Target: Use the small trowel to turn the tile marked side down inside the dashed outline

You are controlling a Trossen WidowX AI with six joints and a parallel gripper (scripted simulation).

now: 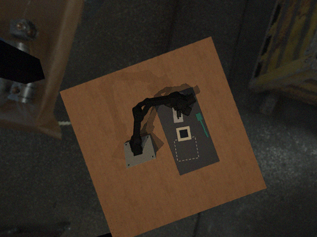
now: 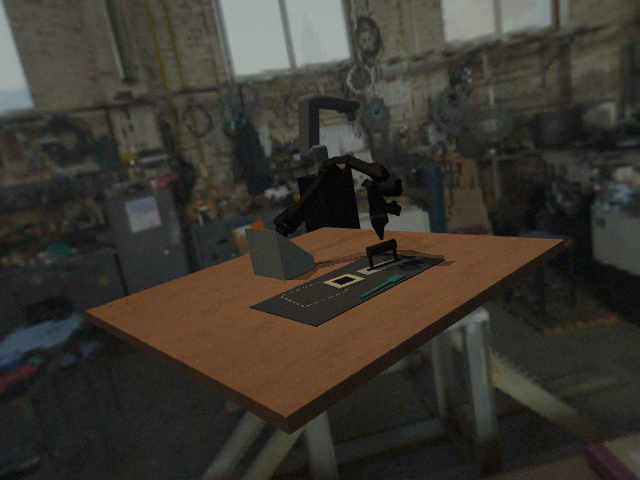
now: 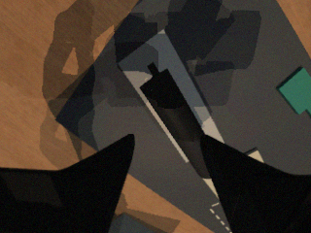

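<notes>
The trowel is 60 mm below my gripper tip, 20 mm ahead of it and 10 mm to the left of it. Also, from my gripper tip: green flat tool: 170 mm to the right, 170 mm ahead, 100 mm below; then tile: 220 mm to the right, 100 mm below, 10 mm ahead.
</notes>
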